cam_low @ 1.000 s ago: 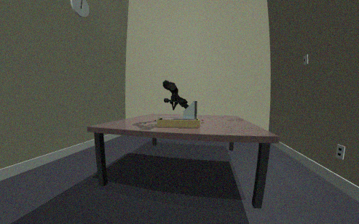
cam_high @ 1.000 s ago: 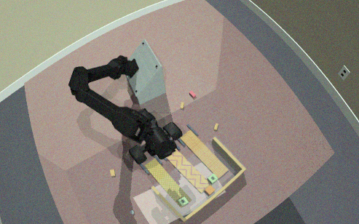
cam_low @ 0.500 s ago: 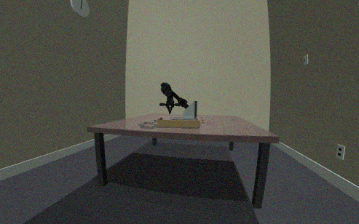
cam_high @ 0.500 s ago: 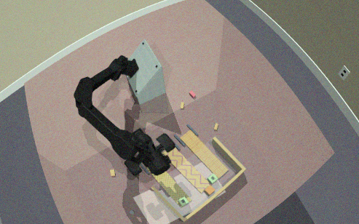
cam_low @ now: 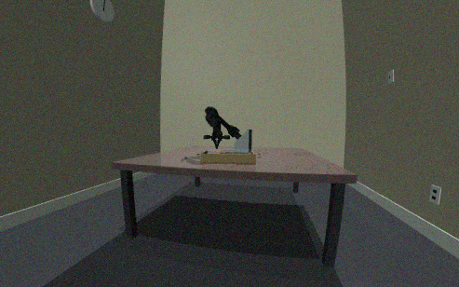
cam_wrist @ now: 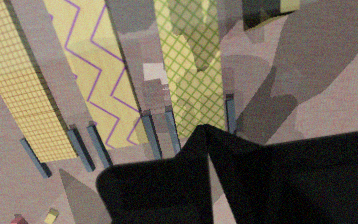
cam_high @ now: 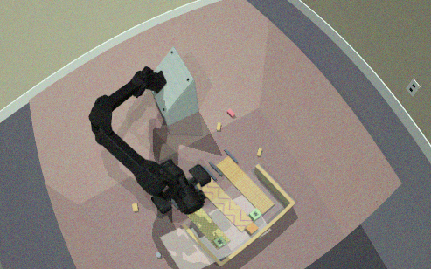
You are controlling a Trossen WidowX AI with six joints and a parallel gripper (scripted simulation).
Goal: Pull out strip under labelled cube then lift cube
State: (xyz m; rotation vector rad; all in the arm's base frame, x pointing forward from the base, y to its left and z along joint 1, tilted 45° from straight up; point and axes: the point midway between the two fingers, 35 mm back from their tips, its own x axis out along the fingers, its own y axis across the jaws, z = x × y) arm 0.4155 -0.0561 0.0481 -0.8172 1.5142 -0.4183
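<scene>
Now: the lattice strip 8 cm ahead of my gripper tip, 5 cm below it and 2 cm to the left of it. Also, from my gripper tip: grey disc: 17 cm to the right, 15 cm ahead, 5 cm below; then pink block: 28 cm to the left, 24 cm behind, 5 cm below.
</scene>
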